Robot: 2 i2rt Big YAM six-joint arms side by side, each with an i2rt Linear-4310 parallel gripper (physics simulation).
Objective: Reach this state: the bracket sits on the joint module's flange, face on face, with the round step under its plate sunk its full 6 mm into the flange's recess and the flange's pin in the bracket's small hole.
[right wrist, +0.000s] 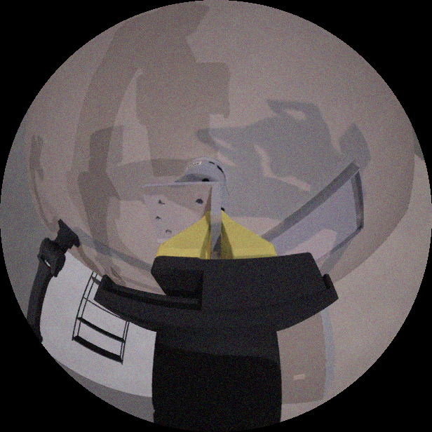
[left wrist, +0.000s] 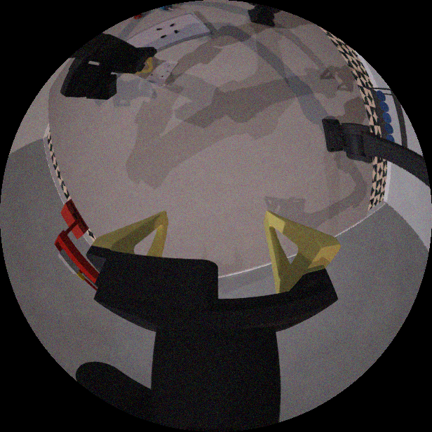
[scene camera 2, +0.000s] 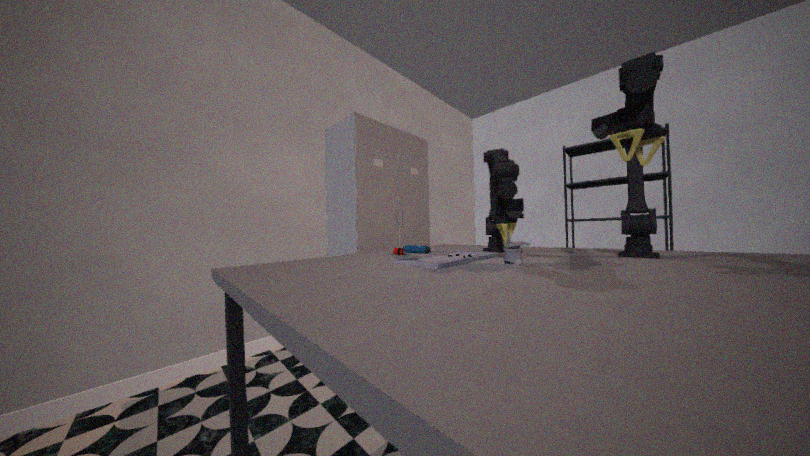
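Where they show: left gripper, between the fingertips: (scene camera 2: 636, 163); right gripper, between the fingertips: (scene camera 2: 506, 243); left arm's base, origin of its link: (scene camera 2: 638, 256); right arm's base, origin of its link: (scene camera 2: 496, 251).
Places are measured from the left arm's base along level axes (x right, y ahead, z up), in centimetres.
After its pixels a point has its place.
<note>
The pale grey bracket (scene camera 2: 518, 244) @[z 7.4, x 28.1, y 50.3 cm] (left wrist: 162, 71) (right wrist: 185, 195) has a plate with several dark holes and an upright web. My right gripper (scene camera 2: 506, 242) @[z 7.6, x 32.2, y 49.8 cm] (left wrist: 149, 69) (right wrist: 215, 215) is shut on the web. The joint module (scene camera 2: 512, 256) @[z 3.4, x 29.7, y 51.6 cm] (right wrist: 207, 168), a short pale cylinder, stands on the table below the bracket. In the right wrist view its far part shows beyond the plate's edge, with dark holes; the plate hides the rest. The recess, pin and step cannot be made out, nor whether plate and flange touch. My left gripper (scene camera 2: 636, 162) @[z 29.8, x -1.4, y 43.5 cm] (left wrist: 215, 216) is open and empty, high above the table.
A pale tray-like panel (scene camera 2: 439, 263) @[z 0.2, x 53.1, y 61.7 cm] (left wrist: 192, 25) (right wrist: 315, 196) lies beside the module. A red and blue cylindrical object (scene camera 2: 416, 249) @[z 2.2, x 88.0, y 38.1 cm] lies behind it. A tall cabinet (scene camera 2: 391, 192) and a dark shelf rack (scene camera 2: 600, 182) stand beyond the table (scene camera 2: 510, 351) @[z 0.0, x 7.1, y 107.3 cm].
</note>
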